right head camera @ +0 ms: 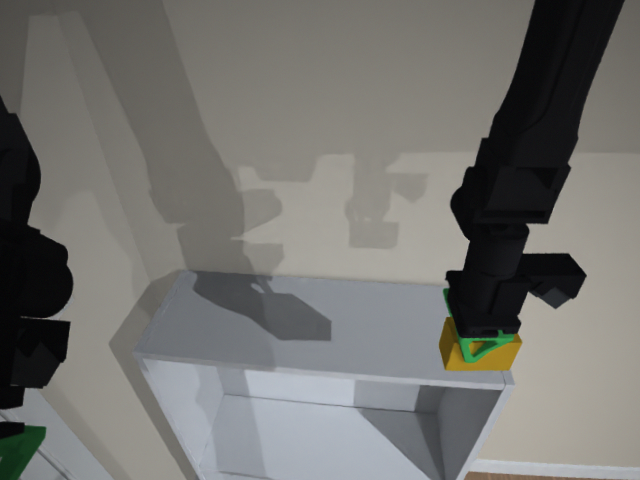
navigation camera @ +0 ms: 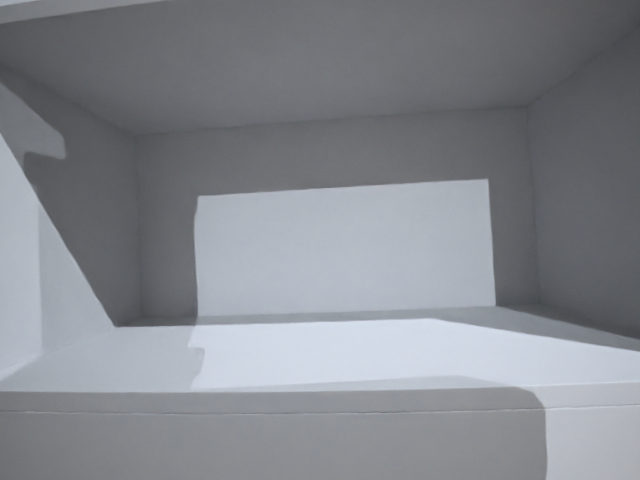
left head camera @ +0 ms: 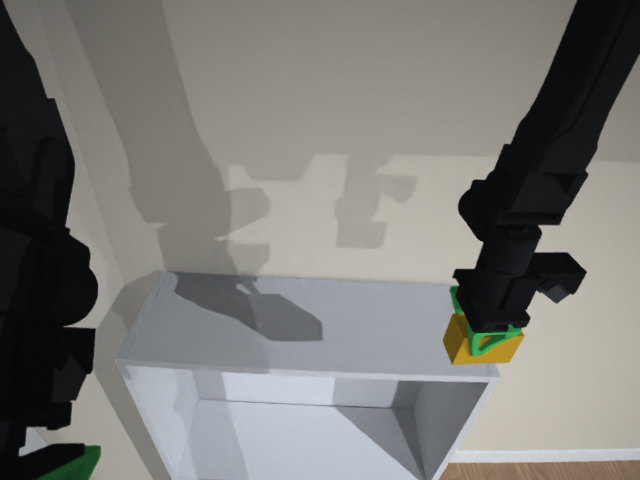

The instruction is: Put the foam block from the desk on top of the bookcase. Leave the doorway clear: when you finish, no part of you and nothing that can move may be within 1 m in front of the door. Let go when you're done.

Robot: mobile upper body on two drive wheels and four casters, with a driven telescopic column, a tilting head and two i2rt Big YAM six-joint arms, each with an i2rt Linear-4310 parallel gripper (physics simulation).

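Places are measured from the left arm's base along level axes (x up, y left, z back), in millimetres.
Pixels of known places: right gripper, between the fingertips: (right head camera: 465,348) (left head camera: 469,343).
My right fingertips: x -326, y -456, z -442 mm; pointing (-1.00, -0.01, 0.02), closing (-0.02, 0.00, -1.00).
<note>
Behind a point stands the place of what it marks.
The yellow foam block (left head camera: 455,339) @(x -309, y -427, z -436 mm) (right head camera: 484,361) @(x -326, y -476, z -420 mm) is between the green fingers of my right gripper (left head camera: 476,342) @(x -326, y -456, z -442 mm) (right head camera: 467,347) @(x -326, y -456, z -442 mm), which is shut on it. In both head views it overlaps the right front end of the top of the white bookcase (left head camera: 361,330) @(x -550, y -354, z -663 mm) (right head camera: 372,330) @(x -550, y -357, z -666 mm) (navigation camera: 310,401) @(x -1519, y -215, z -560 mm). The block's underside is hidden, so I cannot tell whether it touches the top. My left gripper (left head camera: 72,465) (right head camera: 20,452) is open and partly cut off at the lower left, left of the bookcase. The desk does not show.
The wall (left head camera: 289,103) @(x -108, y -188, z -857 mm) (right head camera: 289,93) @(x -86, y -180, z -858 mm) stands behind the bookcase, and another wall runs along its left side. A white strip, perhaps part of the door (right head camera: 49,434) @(x -591, y 276, z -416 mm), shows at the lower left. Wooden floor (left head camera: 516,471) @(x -1610, y -1201, z -729 mm) shows at the lower right. The navigation view faces into a bookcase compartment.
</note>
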